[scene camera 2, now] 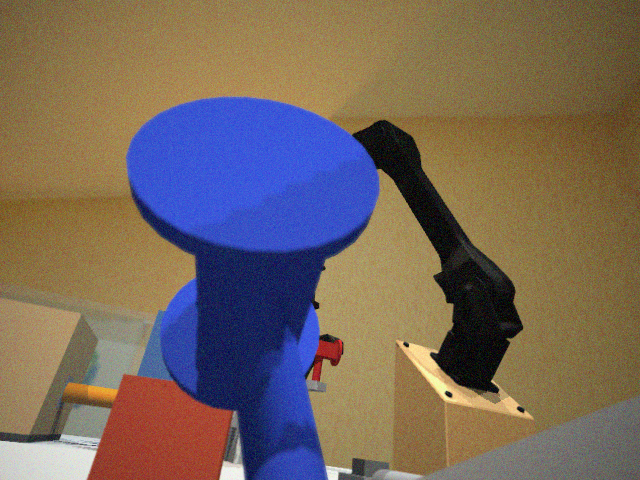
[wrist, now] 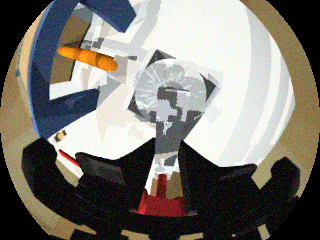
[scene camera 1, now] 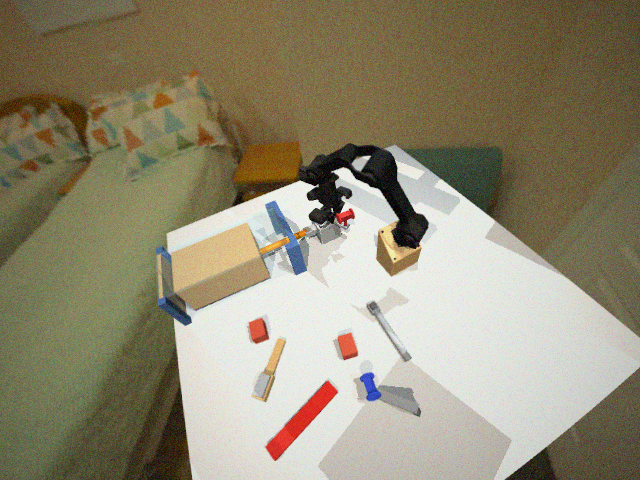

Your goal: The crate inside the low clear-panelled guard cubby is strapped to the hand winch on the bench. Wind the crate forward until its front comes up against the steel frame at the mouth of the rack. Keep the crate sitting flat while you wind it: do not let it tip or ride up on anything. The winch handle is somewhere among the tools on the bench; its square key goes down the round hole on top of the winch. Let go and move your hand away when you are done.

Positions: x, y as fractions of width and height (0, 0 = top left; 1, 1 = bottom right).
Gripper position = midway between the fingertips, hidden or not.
Observation:
In view: the gripper (wrist: 0.52, 0.59), a block (scene camera 2: 0.24, 0.88), a red grip (wrist: 0.49, 0.86) and a grey winch (wrist: 0.51, 0.28).

